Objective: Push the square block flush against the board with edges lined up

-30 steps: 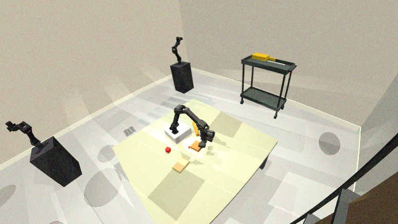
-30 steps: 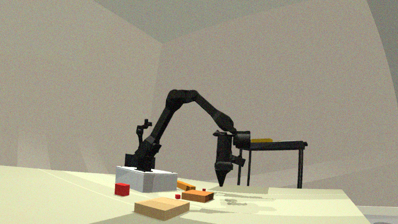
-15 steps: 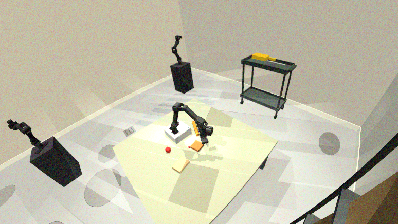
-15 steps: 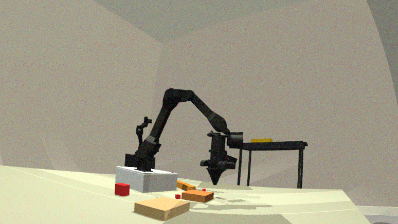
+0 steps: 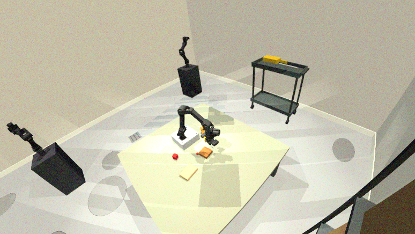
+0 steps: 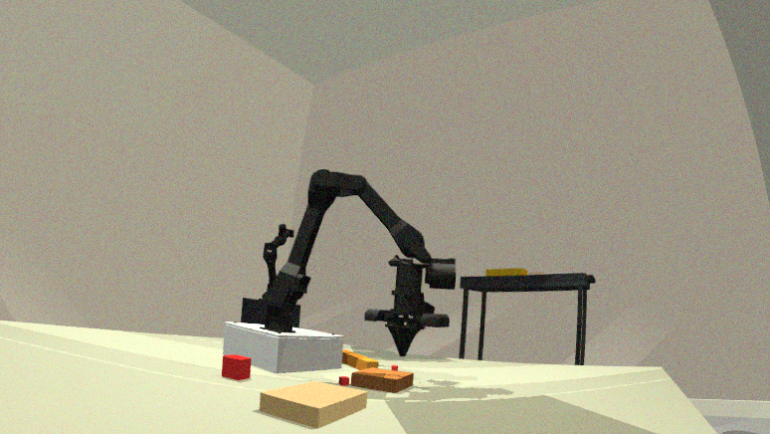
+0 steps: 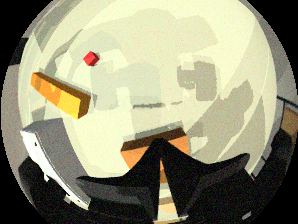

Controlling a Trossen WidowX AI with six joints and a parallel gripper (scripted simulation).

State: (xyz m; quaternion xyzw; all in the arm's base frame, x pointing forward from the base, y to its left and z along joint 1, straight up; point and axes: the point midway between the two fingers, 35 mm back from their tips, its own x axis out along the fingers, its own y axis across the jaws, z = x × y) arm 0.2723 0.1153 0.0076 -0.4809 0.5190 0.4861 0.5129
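Now: gripper tip 7 cm to the left of the square orange block and 5 cm above it. From my gripper tip the other things lie so: orange piece (19 cm behind, 10 cm to the left, 4 cm below); tan block (3 cm ahead, 33 cm to the right, 5 cm below).
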